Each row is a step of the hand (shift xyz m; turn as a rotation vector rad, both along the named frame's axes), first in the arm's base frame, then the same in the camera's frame.
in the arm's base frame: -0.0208 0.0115 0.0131 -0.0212 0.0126 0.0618
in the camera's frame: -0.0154 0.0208 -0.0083 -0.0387 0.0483 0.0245
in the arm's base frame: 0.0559 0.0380 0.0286 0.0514 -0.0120 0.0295
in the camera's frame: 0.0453 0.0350 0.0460 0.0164 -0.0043 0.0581
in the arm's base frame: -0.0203 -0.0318 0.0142 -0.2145 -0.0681 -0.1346
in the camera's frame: -0.0374 -0.0139 0.0053 -0.1224 -0.0845 -0.2160
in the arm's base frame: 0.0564 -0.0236 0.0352 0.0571 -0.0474 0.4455
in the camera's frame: 0.0113 -0.0116 0.0687 -0.1990 0.1923 0.3570
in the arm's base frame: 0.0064 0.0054 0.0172 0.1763 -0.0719 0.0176
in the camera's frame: -0.0010 0.0124 0.0145 0.0811 -0.0852 0.1508
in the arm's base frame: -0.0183 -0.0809 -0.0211 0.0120 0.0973 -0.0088
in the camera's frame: -0.0437 -0.0735 -0.0033 0.0620 0.0719 -0.0261
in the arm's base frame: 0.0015 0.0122 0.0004 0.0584 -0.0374 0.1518
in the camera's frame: 0.0070 0.0098 -0.0022 -0.0507 0.0402 0.1538
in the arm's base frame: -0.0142 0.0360 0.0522 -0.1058 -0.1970 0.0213
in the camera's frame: -0.0172 0.0606 0.0158 -0.1854 -0.1268 0.0008
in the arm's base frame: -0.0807 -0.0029 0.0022 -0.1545 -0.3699 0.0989
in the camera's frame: -0.0602 0.0155 -0.0516 -0.3451 -0.2151 0.0713
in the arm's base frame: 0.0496 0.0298 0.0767 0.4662 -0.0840 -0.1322
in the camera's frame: 0.0133 0.0558 0.0771 0.3546 -0.2363 0.2456
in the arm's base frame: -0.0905 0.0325 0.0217 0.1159 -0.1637 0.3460
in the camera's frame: -0.0587 0.0569 -0.0551 -0.1675 0.0314 0.3618
